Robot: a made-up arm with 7 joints.
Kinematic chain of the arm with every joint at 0, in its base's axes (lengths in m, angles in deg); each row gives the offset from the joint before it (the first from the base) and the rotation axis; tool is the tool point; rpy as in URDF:
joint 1: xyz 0 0 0 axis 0.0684 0.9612 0.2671
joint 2: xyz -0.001 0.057 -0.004 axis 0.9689 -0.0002 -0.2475
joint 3: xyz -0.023 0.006 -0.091 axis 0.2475 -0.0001 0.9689
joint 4: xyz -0.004 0 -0.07 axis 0.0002 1 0
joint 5: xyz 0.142 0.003 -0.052 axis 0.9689 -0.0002 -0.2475
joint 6: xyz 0.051 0 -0.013 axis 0.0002 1 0
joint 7: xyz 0.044 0 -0.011 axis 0.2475 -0.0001 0.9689
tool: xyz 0 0 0 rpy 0 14.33 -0.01
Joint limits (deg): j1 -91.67..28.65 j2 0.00..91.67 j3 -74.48..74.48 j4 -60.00..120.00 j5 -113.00..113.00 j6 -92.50..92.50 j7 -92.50..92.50
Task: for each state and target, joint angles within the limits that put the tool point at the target. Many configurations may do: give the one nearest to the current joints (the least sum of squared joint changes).
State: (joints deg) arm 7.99 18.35 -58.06 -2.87 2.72 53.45 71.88
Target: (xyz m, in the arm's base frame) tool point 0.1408 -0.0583 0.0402
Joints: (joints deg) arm -28.69 0.00 -35.74 -56.04 6.93 41.11 71.88
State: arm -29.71 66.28 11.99 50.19 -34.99 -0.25 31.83
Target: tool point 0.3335 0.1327 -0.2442
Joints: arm -49.76 19.41 0.45 63.96 -35.06 4.20 31.83
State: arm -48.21 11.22 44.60 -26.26 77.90 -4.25 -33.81
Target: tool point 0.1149 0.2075 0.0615
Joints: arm -39.48 4.39 60.56 -48.78 77.71 -1.77 -33.81
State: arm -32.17 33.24 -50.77 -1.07 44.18 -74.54 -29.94
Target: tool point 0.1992 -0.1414 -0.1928
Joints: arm -44.00 7.24 -54.77 24.41 48.33 -58.37 -29.94
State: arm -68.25 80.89 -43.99 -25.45 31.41 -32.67 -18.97
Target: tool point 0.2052 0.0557 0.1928
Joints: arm -86.06 91.67 -22.72 -15.75 30.11 -30.68 -18.97
